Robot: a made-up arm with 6 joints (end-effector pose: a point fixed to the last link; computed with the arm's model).
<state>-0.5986 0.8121 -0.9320 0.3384 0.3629 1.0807</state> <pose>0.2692 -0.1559 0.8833 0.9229 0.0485 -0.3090 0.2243</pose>
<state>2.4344 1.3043 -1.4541 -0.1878 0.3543 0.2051</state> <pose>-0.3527 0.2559 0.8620 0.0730 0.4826 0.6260 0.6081</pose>
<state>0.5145 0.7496 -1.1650 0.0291 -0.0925 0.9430</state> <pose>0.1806 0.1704 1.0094 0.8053 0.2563 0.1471 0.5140</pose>
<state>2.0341 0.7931 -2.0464 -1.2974 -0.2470 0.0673</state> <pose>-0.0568 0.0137 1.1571 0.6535 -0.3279 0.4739 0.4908</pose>
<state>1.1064 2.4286 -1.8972 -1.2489 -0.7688 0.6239</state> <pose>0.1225 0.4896 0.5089 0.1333 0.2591 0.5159 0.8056</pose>
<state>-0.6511 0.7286 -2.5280 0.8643 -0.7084 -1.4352</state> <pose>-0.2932 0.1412 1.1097 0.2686 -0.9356 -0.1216 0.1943</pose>
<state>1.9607 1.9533 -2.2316 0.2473 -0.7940 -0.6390</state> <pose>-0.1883 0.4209 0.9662 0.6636 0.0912 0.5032 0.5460</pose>
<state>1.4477 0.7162 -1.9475 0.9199 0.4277 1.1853</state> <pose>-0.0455 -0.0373 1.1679 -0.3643 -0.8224 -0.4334 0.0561</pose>
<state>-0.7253 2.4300 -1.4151 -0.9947 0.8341 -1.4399</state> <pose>0.2043 -0.2722 0.3588 -0.5288 0.6472 -0.1367 0.5318</pose>
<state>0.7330 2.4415 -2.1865 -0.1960 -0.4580 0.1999</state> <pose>0.3557 0.4118 0.6693 0.4969 0.1621 0.1167 0.8445</pose>
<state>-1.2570 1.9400 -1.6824 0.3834 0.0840 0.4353</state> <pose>0.1542 -0.4655 0.7094 0.7440 -0.2187 -0.5855 0.2364</pose>
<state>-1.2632 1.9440 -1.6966 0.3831 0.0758 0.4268</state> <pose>0.1512 -0.4672 0.7139 0.7399 -0.2268 -0.5853 0.2421</pose>
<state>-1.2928 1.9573 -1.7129 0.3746 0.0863 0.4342</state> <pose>0.1377 -0.4734 0.7133 0.7369 -0.2343 -0.5901 0.2323</pose>
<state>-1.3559 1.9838 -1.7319 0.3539 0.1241 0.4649</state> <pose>0.1086 -0.4846 0.7052 0.7354 -0.2408 -0.6012 0.1993</pose>
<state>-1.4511 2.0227 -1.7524 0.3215 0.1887 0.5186</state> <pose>0.0631 -0.4975 0.6894 0.7349 -0.2471 -0.6156 0.1411</pose>
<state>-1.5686 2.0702 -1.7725 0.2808 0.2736 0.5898</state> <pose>0.0049 -0.5066 0.6674 0.7336 -0.2543 -0.6273 0.0607</pose>
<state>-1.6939 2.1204 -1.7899 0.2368 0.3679 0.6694</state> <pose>-0.0585 -0.5075 0.6421 -0.7295 0.2626 0.6307 0.0329</pose>
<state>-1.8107 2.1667 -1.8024 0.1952 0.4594 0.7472</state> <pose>-0.1176 -0.4997 0.6170 -0.7220 0.2710 0.6240 0.1265</pose>
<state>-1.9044 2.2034 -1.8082 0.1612 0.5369 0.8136</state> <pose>-0.1640 -0.4870 0.5952 -0.7126 0.2772 0.6106 0.2065</pose>
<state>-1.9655 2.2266 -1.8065 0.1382 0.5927 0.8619</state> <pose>-0.1931 -0.4752 0.5789 -0.7045 0.2794 0.5968 0.2636</pose>
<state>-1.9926 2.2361 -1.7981 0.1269 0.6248 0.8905</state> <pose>-0.2053 -0.4683 0.5686 -0.7005 0.2772 0.5874 0.2956</pose>
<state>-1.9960 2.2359 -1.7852 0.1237 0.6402 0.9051</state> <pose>-0.2061 -0.4657 0.5627 -0.7001 0.2720 0.5828 0.3101</pose>
